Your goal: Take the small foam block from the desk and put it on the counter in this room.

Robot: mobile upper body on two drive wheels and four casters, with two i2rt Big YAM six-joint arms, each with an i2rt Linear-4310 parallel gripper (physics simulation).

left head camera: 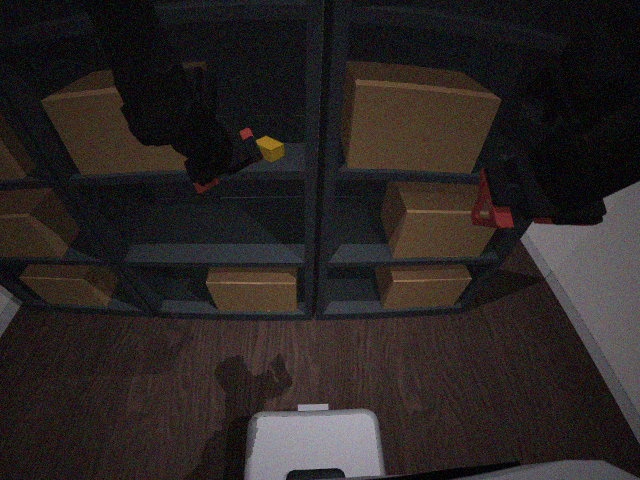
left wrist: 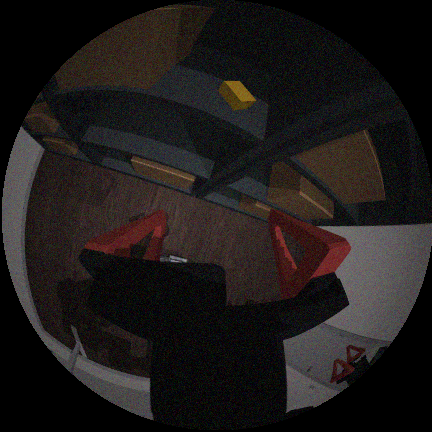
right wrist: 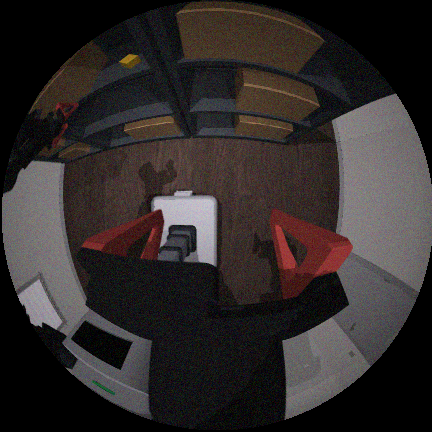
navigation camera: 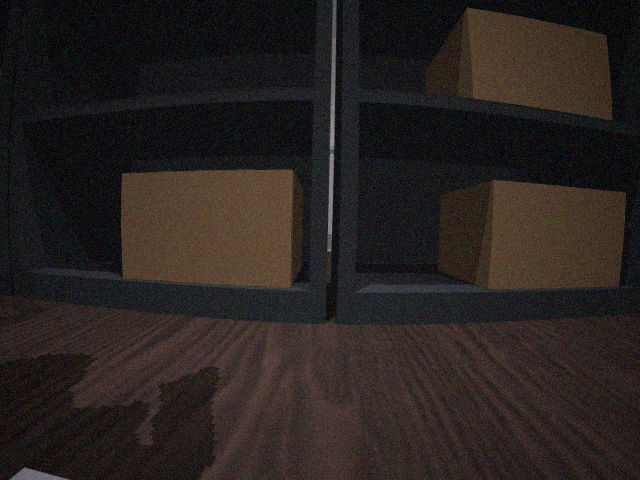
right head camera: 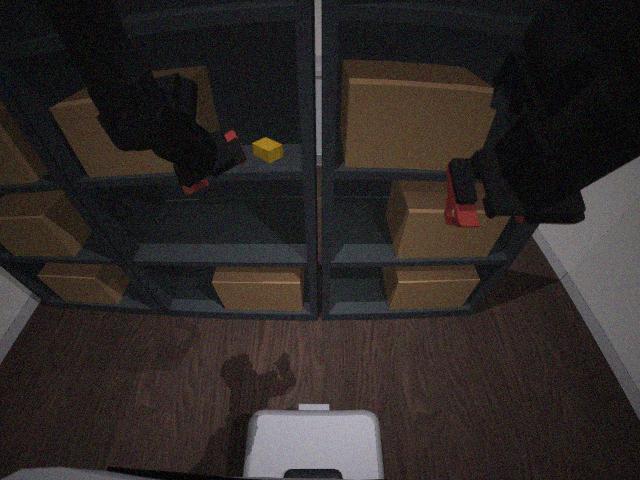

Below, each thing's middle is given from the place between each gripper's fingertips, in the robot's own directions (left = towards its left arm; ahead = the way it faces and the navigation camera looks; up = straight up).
Labels:
The yellow foam block (left wrist: 237, 96) is 37 cm ahead of my left hand, 15 cm below it and 2 cm to the right of it.
Right now the yellow foam block is 630 mm ahead of my right hand, 380 mm to the left of it and 260 mm below it.

